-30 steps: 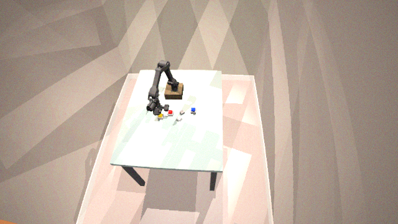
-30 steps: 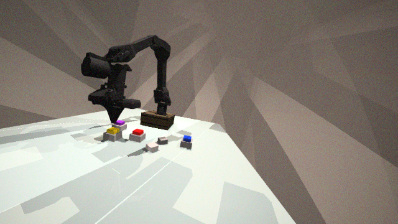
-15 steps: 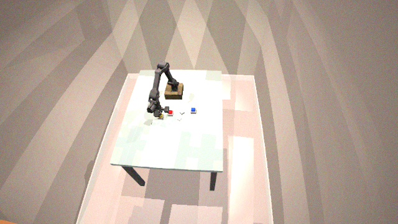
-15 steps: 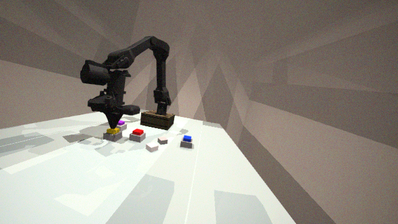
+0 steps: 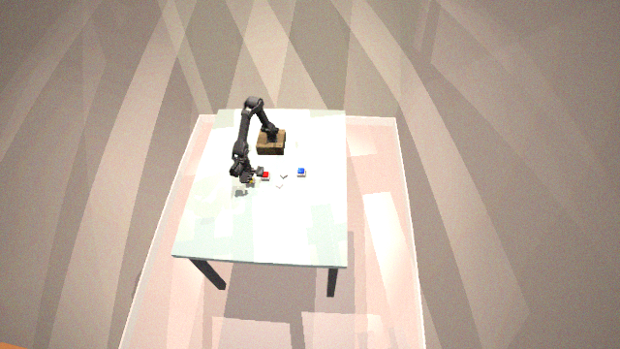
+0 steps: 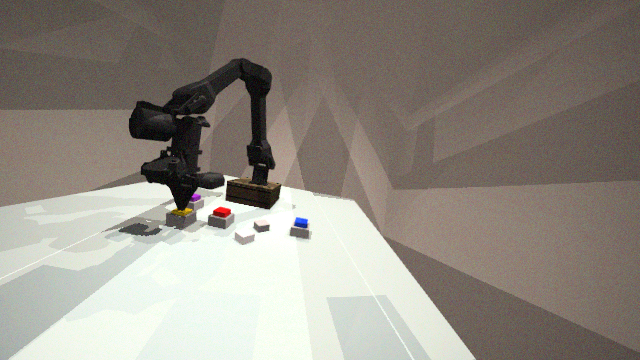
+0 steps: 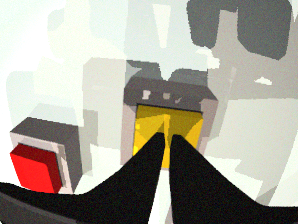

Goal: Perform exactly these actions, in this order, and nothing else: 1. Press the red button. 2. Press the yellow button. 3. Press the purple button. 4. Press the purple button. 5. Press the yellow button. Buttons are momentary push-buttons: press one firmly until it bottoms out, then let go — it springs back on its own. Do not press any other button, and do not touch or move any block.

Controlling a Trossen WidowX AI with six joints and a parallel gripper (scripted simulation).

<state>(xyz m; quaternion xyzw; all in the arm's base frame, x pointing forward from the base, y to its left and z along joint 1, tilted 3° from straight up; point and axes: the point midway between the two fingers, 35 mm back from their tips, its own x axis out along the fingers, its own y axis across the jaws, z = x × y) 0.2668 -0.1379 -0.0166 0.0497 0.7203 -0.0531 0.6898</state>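
My gripper tip is 1 cm above the yellow button. Also, from my gripper tip: red button: 3 cm behind, 9 cm to the left; then blue button: 3 cm behind, 29 cm to the left; then purple button: 10 cm behind, 3 cm to the right.
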